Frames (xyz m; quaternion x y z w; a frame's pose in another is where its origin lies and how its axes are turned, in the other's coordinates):
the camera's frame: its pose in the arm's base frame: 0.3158 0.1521 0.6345 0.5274 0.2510 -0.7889 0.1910
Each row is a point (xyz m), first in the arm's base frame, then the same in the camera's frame.
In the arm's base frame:
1: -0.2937 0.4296 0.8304
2: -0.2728 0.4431 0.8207
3: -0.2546 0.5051 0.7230
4: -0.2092 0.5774 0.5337
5: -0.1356 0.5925 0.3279
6: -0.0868 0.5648 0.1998
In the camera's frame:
1: 0.0340 -0.6055 0.3452
2: 0.0348 -0.6025 0.3186
3: 0.1164 -0.6229 0.2372
4: 0.2726 -0.6183 0.1004
5: 0.4358 -0.5487 -0.0282
6: 0.5376 -0.4739 -0.0883

